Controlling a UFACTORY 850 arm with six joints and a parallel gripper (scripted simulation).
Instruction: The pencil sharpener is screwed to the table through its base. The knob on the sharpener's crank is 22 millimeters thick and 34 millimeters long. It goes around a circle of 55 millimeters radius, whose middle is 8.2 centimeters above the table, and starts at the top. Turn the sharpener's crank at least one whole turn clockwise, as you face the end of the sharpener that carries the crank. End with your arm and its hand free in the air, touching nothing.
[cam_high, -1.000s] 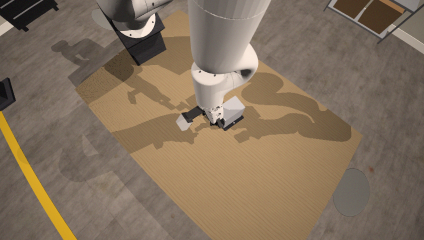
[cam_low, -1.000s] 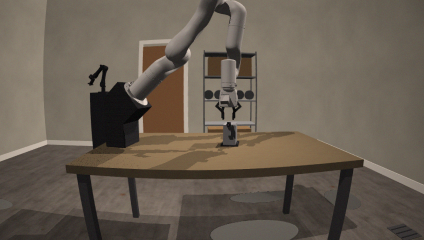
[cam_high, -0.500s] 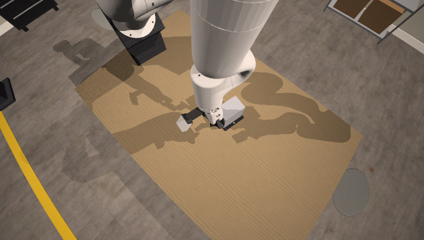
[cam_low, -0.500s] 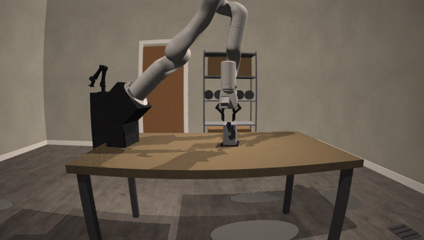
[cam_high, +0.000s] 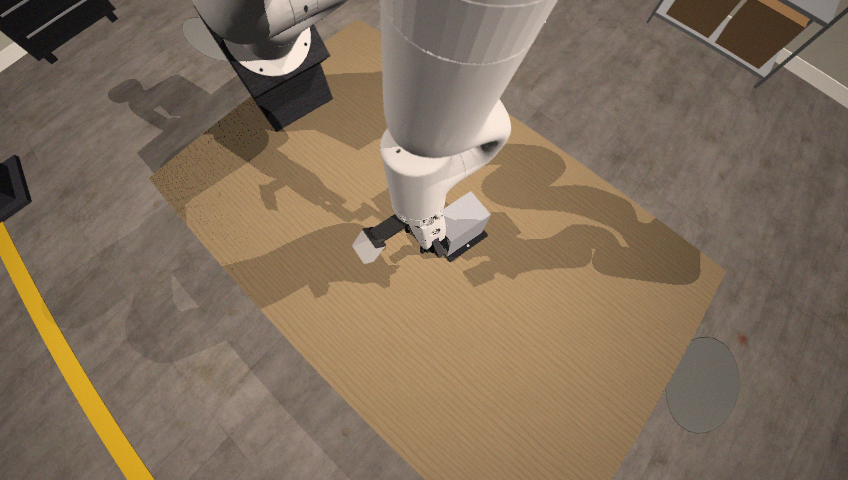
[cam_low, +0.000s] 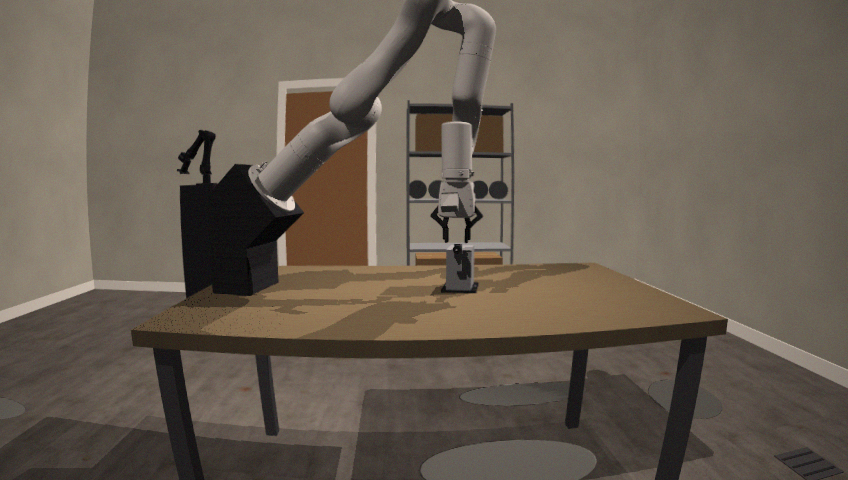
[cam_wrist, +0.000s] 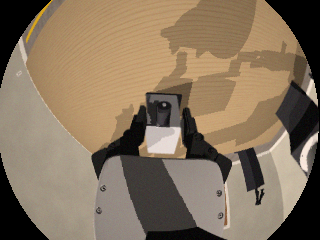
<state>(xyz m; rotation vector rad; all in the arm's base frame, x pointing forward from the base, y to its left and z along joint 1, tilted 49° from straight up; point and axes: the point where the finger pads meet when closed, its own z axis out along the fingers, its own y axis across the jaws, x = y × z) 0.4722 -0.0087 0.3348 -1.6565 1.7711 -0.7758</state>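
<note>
My hand is 20 mm to the right of the dark crank knob and 40 mm above it.
</note>
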